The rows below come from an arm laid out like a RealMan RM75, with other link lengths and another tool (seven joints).
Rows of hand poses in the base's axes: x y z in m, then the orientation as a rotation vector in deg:
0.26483, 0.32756, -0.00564, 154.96, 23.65, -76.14
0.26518, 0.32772, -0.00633, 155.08, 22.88, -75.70
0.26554, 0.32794, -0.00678, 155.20, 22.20, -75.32
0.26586, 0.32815, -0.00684, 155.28, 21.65, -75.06
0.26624, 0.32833, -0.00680, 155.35, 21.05, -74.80
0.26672, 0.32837, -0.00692, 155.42, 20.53, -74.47
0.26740, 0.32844, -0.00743, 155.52, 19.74, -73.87
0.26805, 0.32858, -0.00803, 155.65, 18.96, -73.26
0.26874, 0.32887, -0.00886, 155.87, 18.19, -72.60
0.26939, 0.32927, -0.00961, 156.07, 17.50, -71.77
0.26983, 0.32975, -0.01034, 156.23, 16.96, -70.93
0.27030, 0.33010, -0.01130, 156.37, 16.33, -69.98
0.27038, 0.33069, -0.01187, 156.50, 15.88, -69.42
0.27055, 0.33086, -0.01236, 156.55, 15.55, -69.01
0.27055, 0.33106, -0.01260, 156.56, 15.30, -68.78
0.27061, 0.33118, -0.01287, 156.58, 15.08, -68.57
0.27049, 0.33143, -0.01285, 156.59, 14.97, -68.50
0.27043, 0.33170, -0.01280, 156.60, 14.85, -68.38
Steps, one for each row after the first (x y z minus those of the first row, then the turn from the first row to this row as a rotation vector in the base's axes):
0.00035, 0.00016, -0.00069, -0.34, -0.34, -0.37
0.00071, 0.00038, -0.00114, -0.62, -0.64, -0.70
0.00103, 0.00059, -0.00120, -0.85, -0.85, -0.97
0.00141, 0.00077, -0.00116, -1.10, -1.06, -1.27
0.00189, 0.00081, -0.00128, -1.34, -1.31, -1.51
0.00257, 0.00088, -0.00179, -1.74, -1.75, -1.86
0.00322, 0.00102, -0.00239, -2.10, -2.20, -2.21
0.00391, 0.00131, -0.00322, -2.40, -2.70, -2.60
0.00456, 0.00171, -0.00397, -2.72, -3.31, -2.90
0.00500, 0.00219, -0.00470, -3.02, -3.90, -3.10
0.00547, 0.00254, -0.00566, -3.39, -4.57, -3.32
0.00555, 0.00313, -0.00623, -3.60, -4.98, -3.52
0.00572, 0.00330, -0.00672, -3.79, -5.27, -3.65
0.00572, 0.00350, -0.00696, -3.93, -5.44, -3.75
0.00578, 0.00362, -0.00723, -4.05, -5.59, -3.84
0.00566, 0.00387, -0.00721, -4.10, -5.64, -3.89
0.00560, 0.00414, -0.00716, -4.17, -5.73, -3.94

